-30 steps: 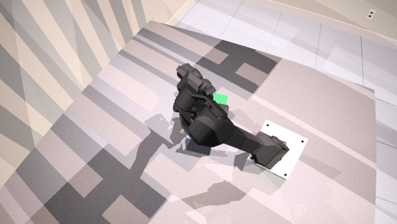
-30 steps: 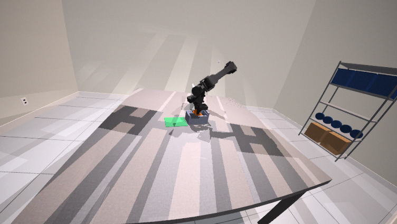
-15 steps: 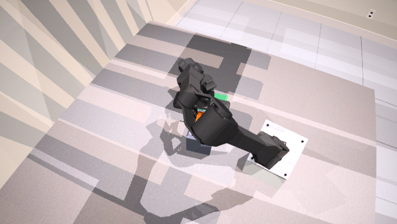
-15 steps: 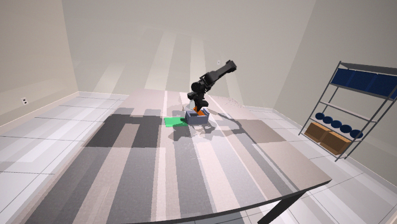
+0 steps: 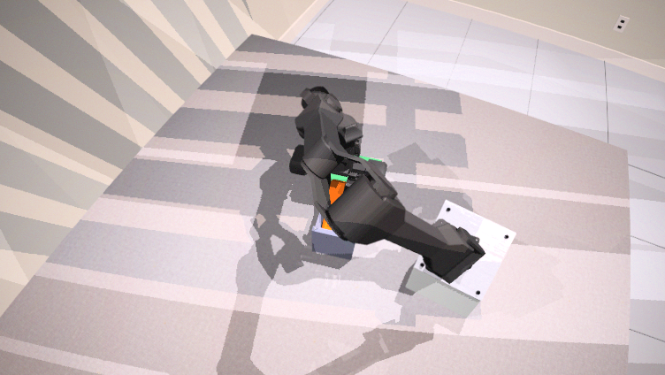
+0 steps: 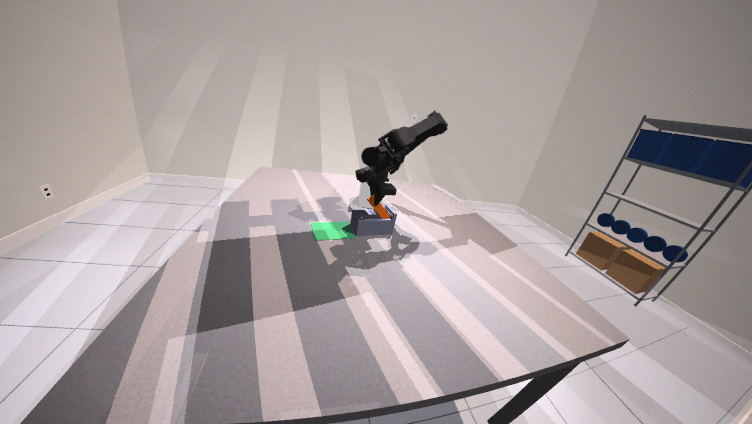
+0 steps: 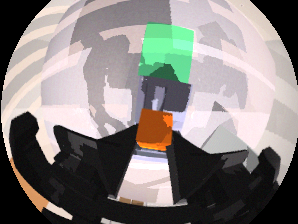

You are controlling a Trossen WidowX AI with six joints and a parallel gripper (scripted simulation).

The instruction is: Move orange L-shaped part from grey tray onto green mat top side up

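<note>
Now: the green mat 140 mm to the right of my gripper tip, 130 mm below it and 10 mm ahead of it. Round my gripper tip: orange L-shaped part (30 mm to the left, 30 mm below, 20 mm behind).
</note>
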